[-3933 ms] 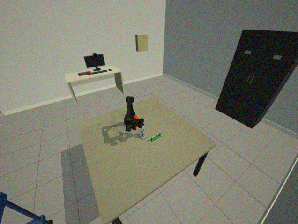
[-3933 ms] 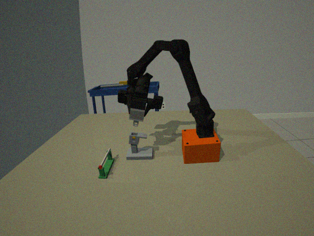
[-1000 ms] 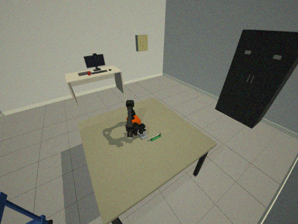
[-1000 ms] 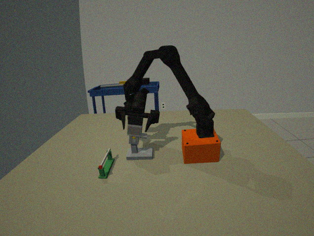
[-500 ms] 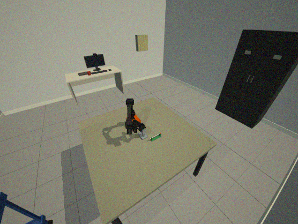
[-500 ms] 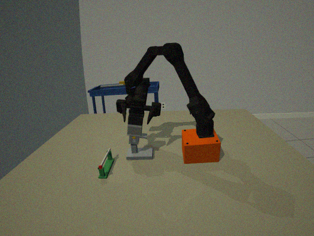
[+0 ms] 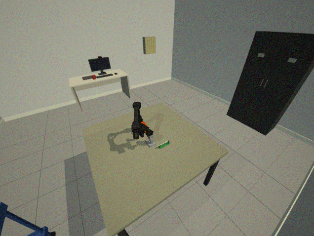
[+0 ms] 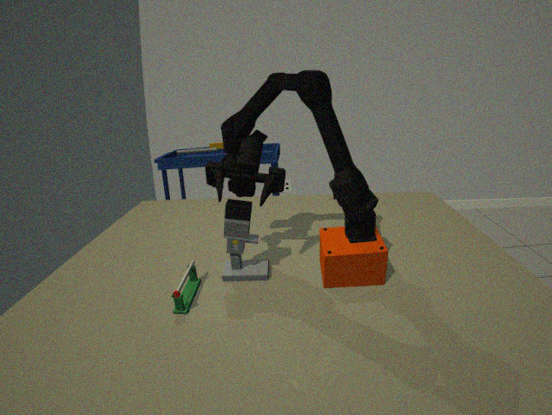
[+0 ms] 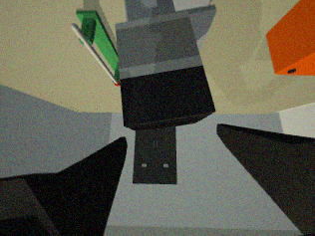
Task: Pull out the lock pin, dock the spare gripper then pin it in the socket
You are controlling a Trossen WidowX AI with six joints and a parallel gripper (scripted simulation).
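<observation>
Now: gripper tip 160 mm above the green cradle, 130 mm short of it and 90 mm to the right of it. The rest, counted from my gripper tip: socket: 140 mm below, 20 mm to the right, 10 mm ahead; spare gripper: 60 mm below, 20 mm to the right, 10 mm ahead.
</observation>
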